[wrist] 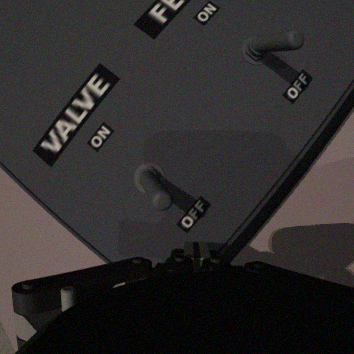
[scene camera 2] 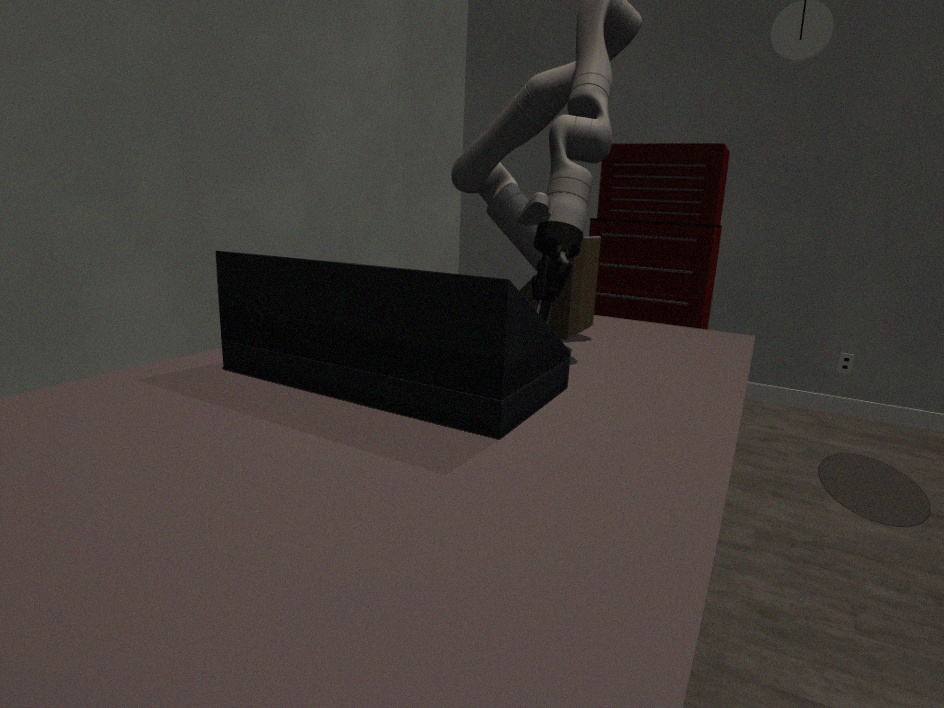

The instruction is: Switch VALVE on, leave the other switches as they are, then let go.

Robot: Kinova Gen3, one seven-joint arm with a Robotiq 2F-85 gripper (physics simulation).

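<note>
The dark switch panel (scene camera 2: 366, 335) (wrist: 165, 90) stands on the table, its back toward scene camera 2. In the wrist view the VALVE lever (wrist: 154, 187) points toward its OFF label (wrist: 194, 214), away from its ON label (wrist: 101, 136). The neighbouring lever (wrist: 275, 44), under a partly visible label starting FE, also leans to its OFF side. My gripper (scene camera 2: 543, 308) (wrist: 194, 257) is shut, its fingertips together with no lever between them. In the wrist view it shows below the VALVE lever, near the panel's lower edge, apart from the lever.
A wooden block (scene camera 2: 583, 285) stands on the table (scene camera 2: 610, 487) behind the gripper. A red tool cabinet (scene camera 2: 657, 243) stands beyond the table by the wall. The panel's sloped end and lower edge (wrist: 295, 172) lie close to the gripper.
</note>
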